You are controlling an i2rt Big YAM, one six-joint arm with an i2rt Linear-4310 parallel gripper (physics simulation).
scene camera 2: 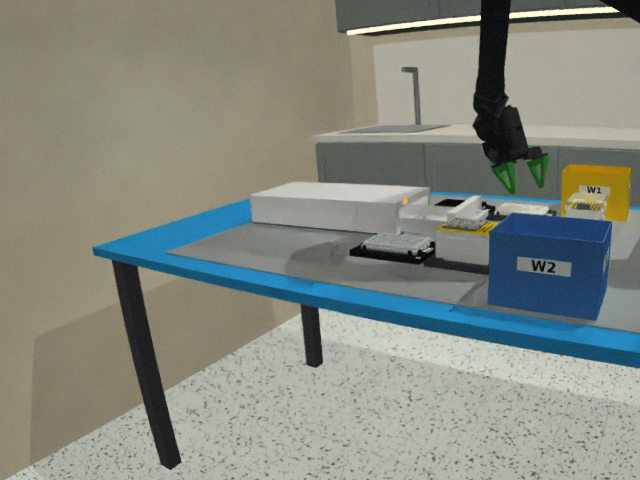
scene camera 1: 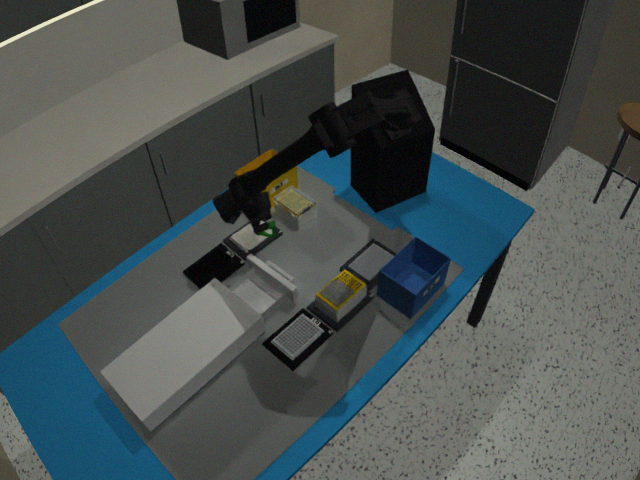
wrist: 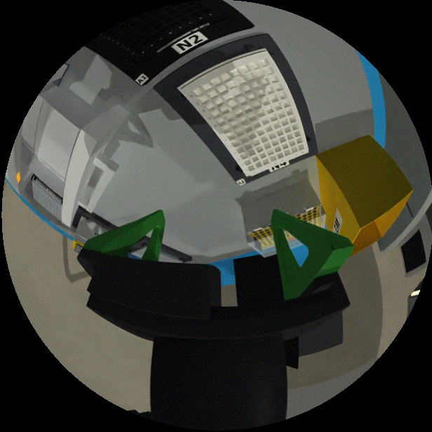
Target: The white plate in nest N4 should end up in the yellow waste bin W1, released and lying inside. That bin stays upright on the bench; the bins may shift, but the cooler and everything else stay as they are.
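The white plate lies flat in nest N4, a dark frame. The yellow waste bin W1 stands upright beyond the clear tip box from the plate. Its inside floor is hidden in all three views. My gripper is open, with its green fingers wide apart and empty. It is tilted and hangs above the bench near nest N4, apart from the plate. In scene camera 1 it covers a little of the nest area.
A clear box with a yellow tip rack stands between N4 and W1's front. Black nest N2 adjoins N4. The white cooler has its drawer open nearby. Blue bin W2 stands across the bench.
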